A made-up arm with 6 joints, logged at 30 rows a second.
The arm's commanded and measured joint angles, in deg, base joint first. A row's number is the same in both.
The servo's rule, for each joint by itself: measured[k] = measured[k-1] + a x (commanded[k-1-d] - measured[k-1]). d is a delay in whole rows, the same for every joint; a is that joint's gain. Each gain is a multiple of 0.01, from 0.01 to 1. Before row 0 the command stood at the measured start. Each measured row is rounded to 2 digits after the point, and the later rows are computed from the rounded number. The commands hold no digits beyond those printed.
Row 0, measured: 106.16, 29.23, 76.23, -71.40, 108.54, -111.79
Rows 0 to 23, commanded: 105.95, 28.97, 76.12, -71.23, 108.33, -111.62; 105.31, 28.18, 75.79, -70.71, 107.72, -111.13; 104.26, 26.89, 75.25, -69.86, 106.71, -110.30; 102.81, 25.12, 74.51, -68.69, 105.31, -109.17; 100.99, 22.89, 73.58, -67.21, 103.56, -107.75; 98.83, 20.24, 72.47, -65.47, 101.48, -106.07; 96.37, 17.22, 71.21, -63.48, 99.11, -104.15; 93.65, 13.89, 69.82, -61.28, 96.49, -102.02; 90.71, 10.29, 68.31, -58.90, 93.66, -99.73; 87.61, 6.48, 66.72, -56.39, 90.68, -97.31; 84.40, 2.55, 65.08, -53.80, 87.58, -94.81; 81.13, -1.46, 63.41, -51.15, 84.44, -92.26; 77.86, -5.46, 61.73, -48.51, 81.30, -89.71; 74.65, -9.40, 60.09, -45.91, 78.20, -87.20; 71.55, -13.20, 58.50, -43.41, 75.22, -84.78; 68.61, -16.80, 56.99, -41.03, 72.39, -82.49; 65.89, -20.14, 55.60, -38.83, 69.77, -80.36; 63.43, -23.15, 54.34, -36.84, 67.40, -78.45; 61.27, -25.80, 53.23, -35.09, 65.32, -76.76; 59.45, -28.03, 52.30, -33.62, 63.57, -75.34; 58.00, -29.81, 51.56, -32.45, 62.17, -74.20; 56.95, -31.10, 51.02, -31.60, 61.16, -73.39; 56.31, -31.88, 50.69, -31.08, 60.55, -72.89; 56.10, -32.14, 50.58, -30.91, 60.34, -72.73
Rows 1 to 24, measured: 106.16, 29.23, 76.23, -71.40, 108.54, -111.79; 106.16, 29.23, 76.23, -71.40, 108.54, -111.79; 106.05, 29.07, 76.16, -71.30, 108.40, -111.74; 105.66, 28.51, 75.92, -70.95, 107.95, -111.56; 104.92, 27.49, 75.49, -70.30, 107.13, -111.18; 103.80, 26.00, 74.86, -69.33, 105.93, -110.58; 102.31, 24.04, 74.04, -68.06, 104.37, -109.73; 100.47, 21.65, 73.04, -66.51, 102.46, -108.63; 98.30, 18.86, 71.87, -64.69, 100.25, -107.29; 95.84, 15.73, 70.56, -62.64, 97.77, -105.71; 93.12, 12.30, 69.12, -60.40, 95.06, -103.92; 90.20, 8.63, 67.58, -57.99, 92.17, -101.94; 87.13, 4.80, 65.98, -55.48, 89.14, -99.80; 83.95, 0.86, 64.34, -52.88, 86.04, -97.54; 80.72, -3.12, 62.67, -50.26, 82.91, -95.19; 77.50, -7.08, 61.02, -47.65, 79.80, -92.79; 74.35, -10.94, 59.41, -45.11, 76.78, -90.39; 71.31, -14.63, 57.86, -42.66, 73.88, -88.02; 68.44, -18.10, 56.41, -40.36, 71.17, -85.72; 65.78, -21.28, 55.09, -38.25, 68.68, -83.54; 63.39, -24.13, 53.90, -36.35, 66.46, -81.51; 61.30, -26.59, 52.88, -34.71, 64.55, -79.66; 59.55, -28.62, 52.04, -33.35, 62.98, -78.02; 58.17, -30.18, 51.39, -32.30, 61.78, -76.63
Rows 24 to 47, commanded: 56.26, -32.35, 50.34, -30.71, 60.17, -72.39; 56.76, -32.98, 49.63, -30.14, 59.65, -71.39; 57.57, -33.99, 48.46, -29.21, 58.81, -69.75; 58.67, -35.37, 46.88, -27.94, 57.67, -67.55; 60.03, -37.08, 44.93, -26.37, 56.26, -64.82; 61.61, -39.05, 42.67, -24.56, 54.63, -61.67; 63.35, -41.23, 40.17, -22.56, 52.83, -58.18; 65.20, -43.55, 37.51, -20.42, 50.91, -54.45; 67.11, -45.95, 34.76, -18.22, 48.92, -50.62; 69.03, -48.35, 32.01, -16.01, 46.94, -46.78; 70.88, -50.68, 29.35, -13.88, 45.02, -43.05; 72.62, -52.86, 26.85, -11.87, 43.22, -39.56; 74.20, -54.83, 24.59, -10.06, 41.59, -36.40; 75.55, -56.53, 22.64, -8.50, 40.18, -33.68; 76.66, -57.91, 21.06, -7.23, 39.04, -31.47; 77.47, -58.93, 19.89, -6.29, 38.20, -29.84; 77.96, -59.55, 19.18, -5.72, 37.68, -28.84; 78.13, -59.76, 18.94, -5.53, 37.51, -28.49; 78.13, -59.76, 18.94, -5.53, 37.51, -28.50; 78.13, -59.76, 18.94, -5.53, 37.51, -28.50; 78.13, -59.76, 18.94, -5.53, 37.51, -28.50; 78.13, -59.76, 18.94, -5.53, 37.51, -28.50; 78.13, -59.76, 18.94, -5.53, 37.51, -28.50; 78.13, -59.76, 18.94, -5.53, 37.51, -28.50
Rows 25 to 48, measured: 57.18, -31.25, 50.94, -31.57, 60.97, -75.51; 56.61, -31.81, 50.71, -31.17, 60.55, -74.68; 56.42, -32.15, 50.47, -30.89, 60.30, -73.99; 56.60, -32.67, 49.93, -30.44, 59.87, -73.21; 57.11, -33.50, 48.99, -29.70, 59.17, -72.17; 57.94, -34.68, 47.64, -28.64, 58.18, -70.78; 59.05, -36.19, 45.91, -27.28, 56.91, -68.99; 60.41, -37.99, 43.84, -25.65, 55.41, -66.79; 61.97, -40.03, 41.49, -23.80, 53.71, -64.21; 63.68, -42.25, 38.94, -21.77, 51.86, -61.28; 65.50, -44.58, 36.26, -19.64, 49.92, -58.08; 67.37, -46.96, 33.54, -17.46, 47.95, -54.69; 69.23, -49.30, 30.86, -15.31, 46.02, -51.20; 71.03, -51.54, 28.29, -13.25, 44.17, -47.71; 72.71, -53.61, 25.92, -11.34, 42.47, -44.32; 74.22, -55.45, 23.82, -9.64, 40.96, -41.13; 75.51, -57.00, 22.05, -8.19, 39.69, -38.23; 76.55, -58.22, 20.67, -7.05, 38.71, -35.71; 77.30, -59.06, 19.72, -6.25, 38.03, -33.65; 77.74, -59.50, 19.22, -5.82, 37.69, -32.10; 77.95, -59.66, 19.04, -5.65, 37.57, -31.02; 78.05, -59.72, 18.98, -5.58, 37.53, -30.26; 78.09, -59.75, 18.95, -5.55, 37.52, -29.73; 78.11, -59.76, 18.94, -5.54, 37.51, -29.36
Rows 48 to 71, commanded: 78.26, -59.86, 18.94, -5.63, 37.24, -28.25; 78.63, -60.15, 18.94, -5.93, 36.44, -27.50; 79.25, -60.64, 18.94, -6.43, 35.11, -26.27; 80.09, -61.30, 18.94, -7.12, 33.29, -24.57; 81.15, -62.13, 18.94, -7.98, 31.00, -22.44; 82.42, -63.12, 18.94, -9.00, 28.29, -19.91; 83.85, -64.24, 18.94, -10.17, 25.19, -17.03; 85.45, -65.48, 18.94, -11.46, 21.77, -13.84; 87.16, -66.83, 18.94, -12.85, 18.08, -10.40; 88.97, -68.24, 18.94, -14.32, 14.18, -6.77; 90.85, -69.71, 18.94, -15.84, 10.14, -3.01; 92.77, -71.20, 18.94, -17.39, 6.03, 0.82; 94.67, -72.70, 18.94, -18.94, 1.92, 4.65; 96.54, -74.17, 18.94, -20.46, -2.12, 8.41; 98.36, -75.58, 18.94, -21.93, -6.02, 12.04; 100.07, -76.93, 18.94, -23.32, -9.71, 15.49; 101.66, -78.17, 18.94, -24.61, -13.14, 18.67; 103.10, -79.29, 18.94, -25.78, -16.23, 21.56; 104.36, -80.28, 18.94, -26.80, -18.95, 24.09; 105.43, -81.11, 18.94, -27.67, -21.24, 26.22; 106.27, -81.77, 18.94, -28.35, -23.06, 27.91; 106.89, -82.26, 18.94, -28.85, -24.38, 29.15; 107.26, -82.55, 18.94, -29.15, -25.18, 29.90; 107.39, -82.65, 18.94, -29.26, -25.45, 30.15
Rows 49 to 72, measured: 78.12, -59.76, 18.94, -5.53, 37.51, -29.10; 78.13, -59.76, 18.94, -5.53, 37.51, -28.92; 78.20, -59.82, 18.94, -5.59, 37.33, -28.72; 78.43, -60.03, 18.94, -5.79, 36.74, -28.35; 78.86, -60.41, 18.94, -6.17, 35.66, -27.73; 79.51, -60.97, 18.94, -6.74, 34.10, -26.78; 80.38, -61.70, 18.94, -7.48, 32.05, -25.48; 81.46, -62.59, 18.94, -8.39, 29.57, -23.81; 82.73, -63.63, 18.94, -9.46, 26.68, -21.78; 84.17, -64.80, 18.94, -10.66, 23.44, -19.40; 85.75, -66.08, 18.94, -11.97, 19.90, -16.70; 87.46, -67.44, 18.94, -13.38, 16.12, -13.72; 89.26, -68.87, 18.94, -14.86, 12.17, -10.51; 91.12, -70.34, 18.94, -16.38, 8.12, -7.11; 93.00, -71.83, 18.94, -17.92, 4.03, -3.58; 94.88, -73.30, 18.94, -19.44, -0.03, 0.02; 96.72, -74.74, 18.94, -20.93, -3.98, 3.63; 98.50, -76.12, 18.94, -22.36, -7.76, 7.19; 100.17, -77.41, 18.94, -23.71, -11.31, 10.63; 101.72, -78.59, 18.94, -24.95, -14.56, 13.91; 103.12, -79.65, 18.94, -26.06, -17.46, 16.96; 104.34, -80.57, 18.94, -27.03, -19.95, 19.74; 105.36, -81.33, 18.94, -27.82, -22.00, 22.19; 106.17, -81.92, 18.94, -28.44, -23.57, 24.28
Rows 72 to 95, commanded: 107.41, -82.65, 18.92, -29.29, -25.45, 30.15; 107.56, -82.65, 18.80, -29.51, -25.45, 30.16; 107.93, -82.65, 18.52, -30.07, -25.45, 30.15; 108.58, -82.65, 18.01, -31.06, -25.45, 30.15; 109.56, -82.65, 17.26, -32.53, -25.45, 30.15; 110.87, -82.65, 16.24, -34.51, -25.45, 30.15; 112.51, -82.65, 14.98, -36.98, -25.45, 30.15; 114.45, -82.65, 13.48, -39.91, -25.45, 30.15; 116.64, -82.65, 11.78, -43.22, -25.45, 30.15; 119.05, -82.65, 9.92, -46.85, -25.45, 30.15; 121.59, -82.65, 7.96, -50.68, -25.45, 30.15; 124.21, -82.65, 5.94, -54.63, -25.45, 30.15; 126.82, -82.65, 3.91, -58.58, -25.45, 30.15; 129.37, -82.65, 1.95, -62.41, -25.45, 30.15; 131.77, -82.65, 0.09, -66.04, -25.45, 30.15; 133.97, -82.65, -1.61, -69.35, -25.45, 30.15; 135.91, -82.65, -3.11, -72.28, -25.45, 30.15; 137.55, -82.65, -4.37, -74.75, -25.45, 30.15; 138.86, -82.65, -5.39, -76.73, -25.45, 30.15; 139.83, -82.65, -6.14, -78.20, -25.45, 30.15; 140.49, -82.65, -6.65, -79.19, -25.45, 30.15; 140.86, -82.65, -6.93, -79.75, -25.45, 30.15; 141.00, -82.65, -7.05, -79.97, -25.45, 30.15; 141.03, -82.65, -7.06, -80.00, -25.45, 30.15
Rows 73 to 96, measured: 106.75, -82.32, 18.94, -28.87, -24.63, 25.97; 107.09, -82.53, 18.94, -29.10, -25.17, 27.22; 107.26, -82.61, 18.93, -29.21, -25.35, 28.10; 107.42, -82.64, 18.85, -29.39, -25.42, 28.72; 107.69, -82.65, 18.64, -29.80, -25.44, 29.15; 108.16, -82.65, 18.24, -30.56, -25.45, 29.45; 108.90, -82.65, 17.61, -31.74, -25.45, 29.66; 109.94, -82.65, 16.73, -33.40, -25.45, 29.81; 111.30, -82.65, 15.61, -35.55, -25.45, 29.91; 112.97, -82.65, 14.25, -38.17, -25.45, 29.98; 114.92, -82.65, 12.67, -41.20, -25.45, 30.03; 117.11, -82.65, 10.91, -44.59, -25.45, 30.07; 119.48, -82.65, 9.02, -48.24, -25.45, 30.09; 121.99, -82.65, 7.05, -52.07, -25.45, 30.11; 124.55, -82.65, 5.04, -55.98, -25.45, 30.12; 127.10, -82.65, 3.06, -59.84, -25.45, 30.13; 129.58, -82.65, 1.16, -63.56, -25.45, 30.14; 131.91, -82.65, -0.61, -67.03, -25.45, 30.14; 134.03, -82.65, -2.21, -70.18, -25.45, 30.14; 135.90, -82.65, -3.59, -72.92, -25.45, 30.14; 137.47, -82.65, -4.74, -75.21, -25.45, 30.14; 138.72, -82.65, -5.64, -77.00, -25.45, 30.14; 139.66, -82.65, -6.29, -78.31, -25.45, 30.14; 140.30, -82.65, -6.70, -79.17, -25.45, 30.14
